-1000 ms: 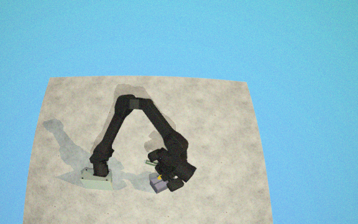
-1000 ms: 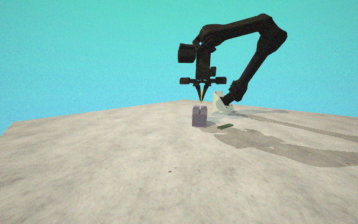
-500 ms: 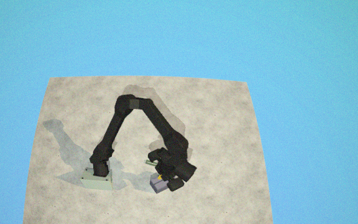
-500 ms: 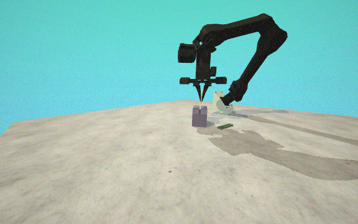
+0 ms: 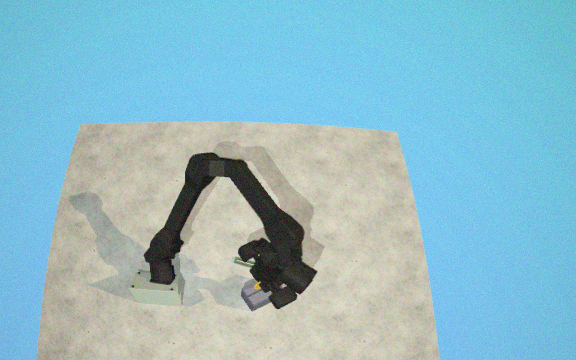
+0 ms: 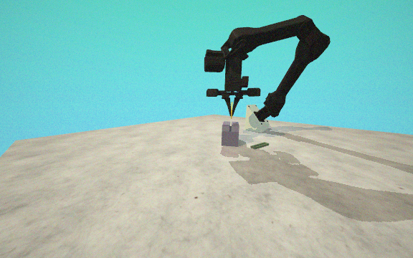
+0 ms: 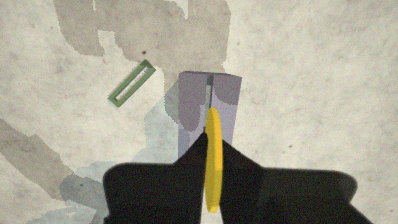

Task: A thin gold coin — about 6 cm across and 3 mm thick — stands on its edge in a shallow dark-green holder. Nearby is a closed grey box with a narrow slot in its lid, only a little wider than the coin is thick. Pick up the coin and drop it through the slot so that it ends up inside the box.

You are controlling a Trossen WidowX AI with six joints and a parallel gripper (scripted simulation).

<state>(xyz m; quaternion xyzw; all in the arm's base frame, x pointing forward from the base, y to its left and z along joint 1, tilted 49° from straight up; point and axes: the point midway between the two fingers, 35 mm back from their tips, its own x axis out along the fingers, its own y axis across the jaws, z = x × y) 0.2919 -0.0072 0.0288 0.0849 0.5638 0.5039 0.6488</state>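
Right now the thin gold coin is 2 cm above my gripper tip.
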